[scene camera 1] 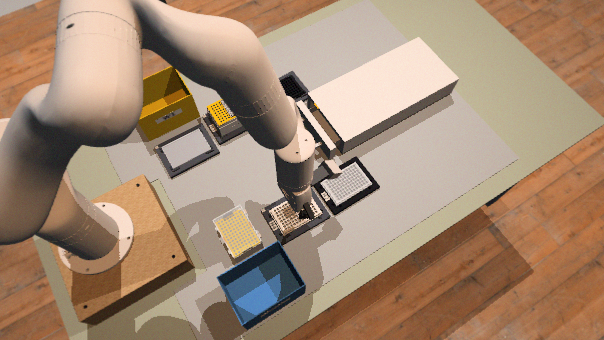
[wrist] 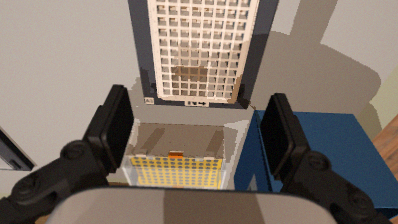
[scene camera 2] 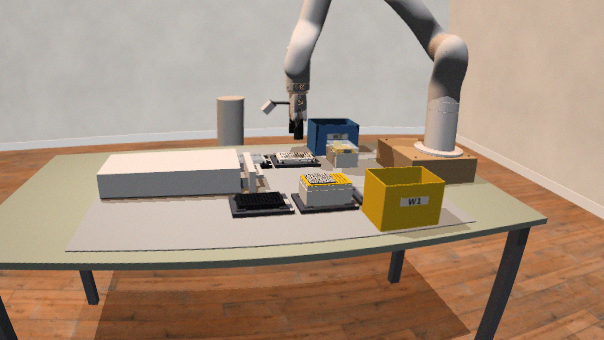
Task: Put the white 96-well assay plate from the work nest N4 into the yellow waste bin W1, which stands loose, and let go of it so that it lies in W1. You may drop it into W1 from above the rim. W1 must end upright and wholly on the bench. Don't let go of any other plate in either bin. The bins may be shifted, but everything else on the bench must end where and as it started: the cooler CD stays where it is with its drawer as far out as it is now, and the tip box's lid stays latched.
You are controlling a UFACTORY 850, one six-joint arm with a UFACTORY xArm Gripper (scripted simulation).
Labels:
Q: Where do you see a yellow bin W1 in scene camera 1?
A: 161,89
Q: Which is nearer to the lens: the white cooler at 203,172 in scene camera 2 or the yellow bin W1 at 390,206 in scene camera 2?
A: The yellow bin W1.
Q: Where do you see a yellow-rimmed plate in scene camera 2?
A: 321,189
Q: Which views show the yellow bin W1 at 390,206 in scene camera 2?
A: Scene camera 1 and scene camera 2 only.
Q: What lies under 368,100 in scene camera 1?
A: A white cooler.

